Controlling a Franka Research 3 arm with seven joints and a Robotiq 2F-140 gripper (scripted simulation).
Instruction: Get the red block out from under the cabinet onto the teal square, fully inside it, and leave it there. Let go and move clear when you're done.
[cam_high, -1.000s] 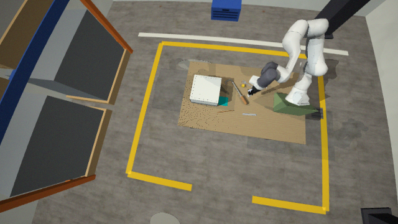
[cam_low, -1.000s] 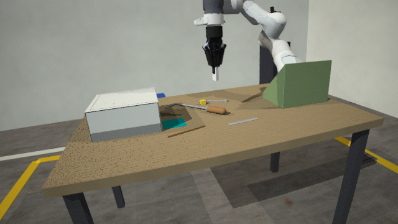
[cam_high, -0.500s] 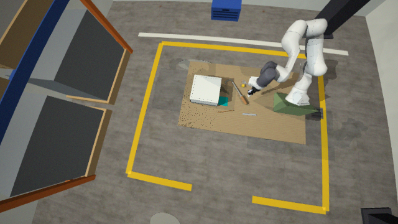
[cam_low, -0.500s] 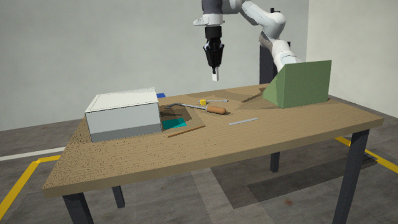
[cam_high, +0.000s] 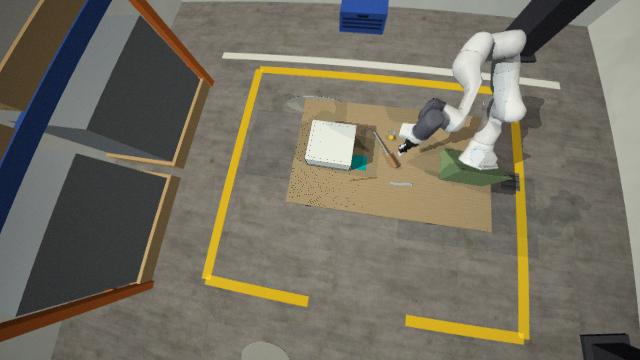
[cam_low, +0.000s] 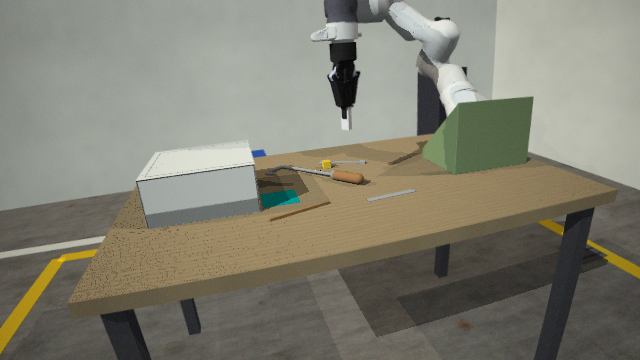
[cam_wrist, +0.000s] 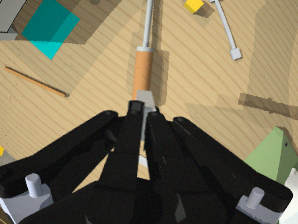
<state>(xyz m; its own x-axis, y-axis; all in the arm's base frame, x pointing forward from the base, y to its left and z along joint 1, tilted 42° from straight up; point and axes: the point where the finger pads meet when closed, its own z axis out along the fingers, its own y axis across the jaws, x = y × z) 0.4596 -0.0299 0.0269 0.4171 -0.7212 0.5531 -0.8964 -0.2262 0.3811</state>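
The hook tool is 90 mm ahead of my hand, 100 mm to the right of it and 190 mm below it. The rest, counted from my hand: yellow cube: 180 mm to the right, 190 mm below; then flat grey bar: 50 mm behind, 160 mm to the left, 200 mm below; then grey fork-like tool: 80 mm behind, 190 mm to the right, 200 mm below.
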